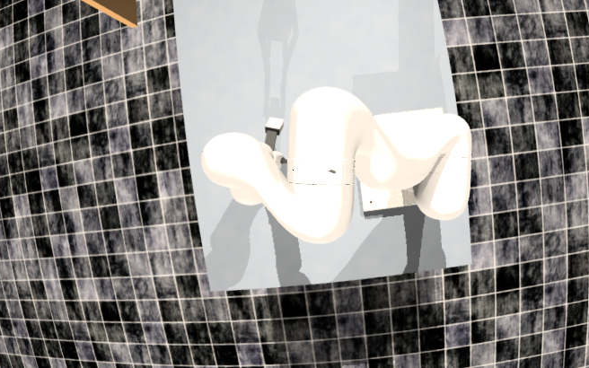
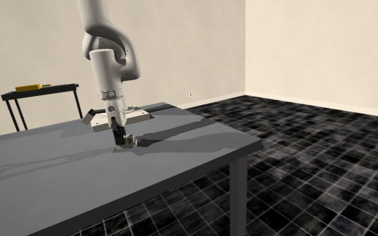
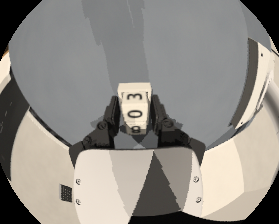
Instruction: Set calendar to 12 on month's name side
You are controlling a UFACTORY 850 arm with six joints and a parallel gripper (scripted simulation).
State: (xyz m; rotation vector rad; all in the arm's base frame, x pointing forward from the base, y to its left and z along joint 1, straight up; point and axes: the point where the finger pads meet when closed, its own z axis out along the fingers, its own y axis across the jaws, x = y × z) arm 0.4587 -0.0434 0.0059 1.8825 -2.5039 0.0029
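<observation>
Now: the calendar tray 3 cm below my hand and 2 cm to the left of it.
</observation>
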